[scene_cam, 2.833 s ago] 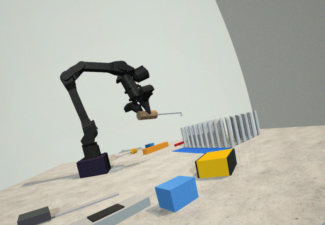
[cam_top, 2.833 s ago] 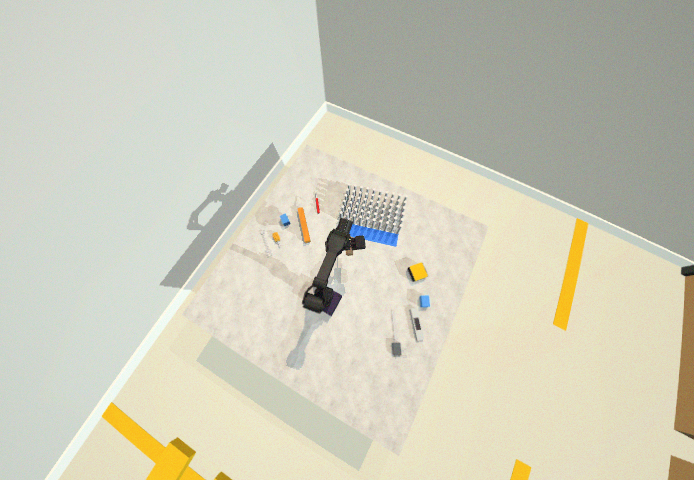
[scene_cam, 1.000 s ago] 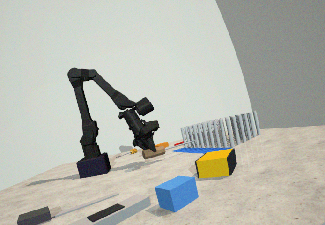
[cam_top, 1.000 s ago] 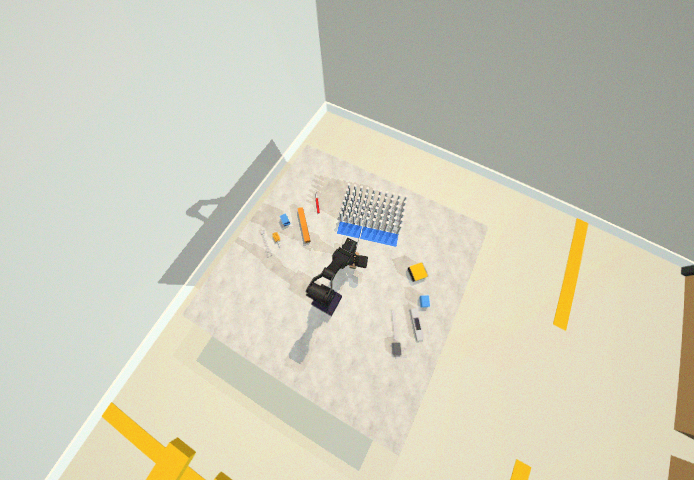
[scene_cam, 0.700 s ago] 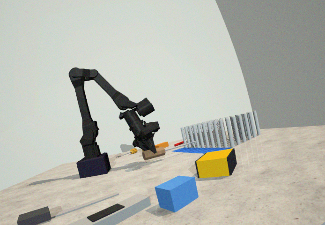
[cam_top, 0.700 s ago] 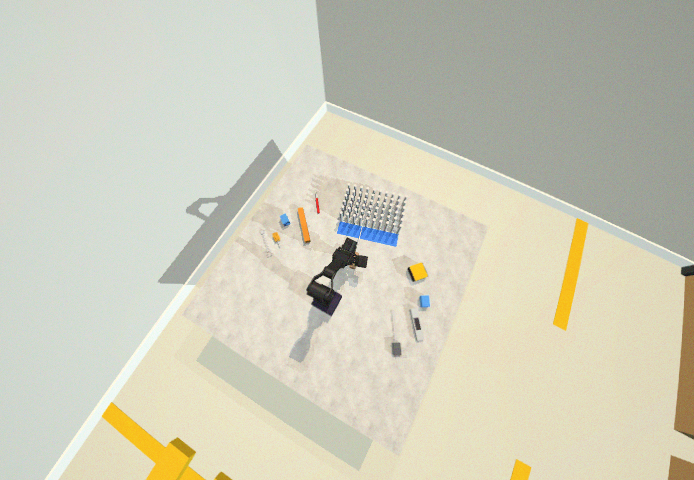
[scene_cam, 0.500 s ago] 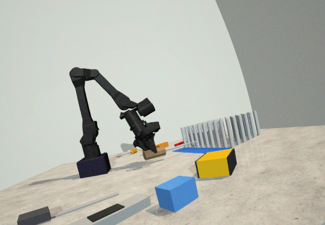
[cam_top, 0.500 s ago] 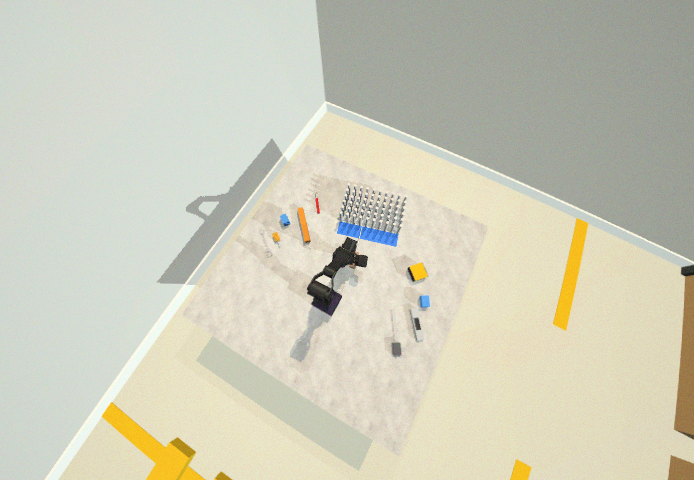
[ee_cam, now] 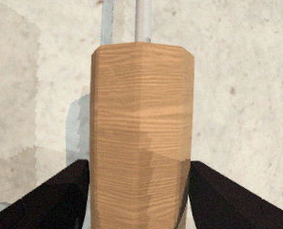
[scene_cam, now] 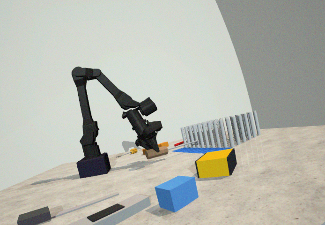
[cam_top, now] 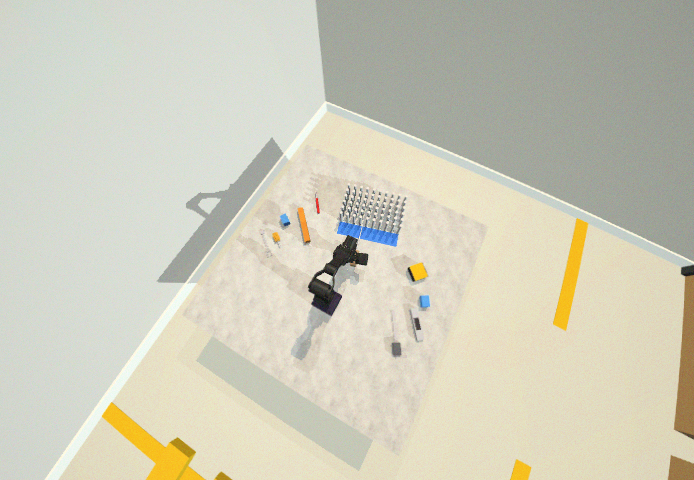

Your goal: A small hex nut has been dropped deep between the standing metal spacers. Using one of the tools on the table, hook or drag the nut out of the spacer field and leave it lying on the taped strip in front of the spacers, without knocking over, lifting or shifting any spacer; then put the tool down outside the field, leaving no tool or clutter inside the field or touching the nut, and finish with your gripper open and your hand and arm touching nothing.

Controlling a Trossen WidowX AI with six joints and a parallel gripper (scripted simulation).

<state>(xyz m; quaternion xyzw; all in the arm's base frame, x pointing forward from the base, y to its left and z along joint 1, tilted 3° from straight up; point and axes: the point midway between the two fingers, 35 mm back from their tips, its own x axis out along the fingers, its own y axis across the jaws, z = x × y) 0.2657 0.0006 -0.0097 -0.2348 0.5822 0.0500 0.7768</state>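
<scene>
Now: the blue taped strip 18 cm ahead of my gripper tip, 3 cm to the left of it and 3 cm below it. From my gripper tip the other things lie so: orange bar (1 cm ahead, 37 cm to the left, 2 cm below); then wooden-handled tool (10 cm ahead, 4 cm to the left); then yellow-and-black box (13 cm ahead, 33 cm to the right, 1 cm below).
</scene>
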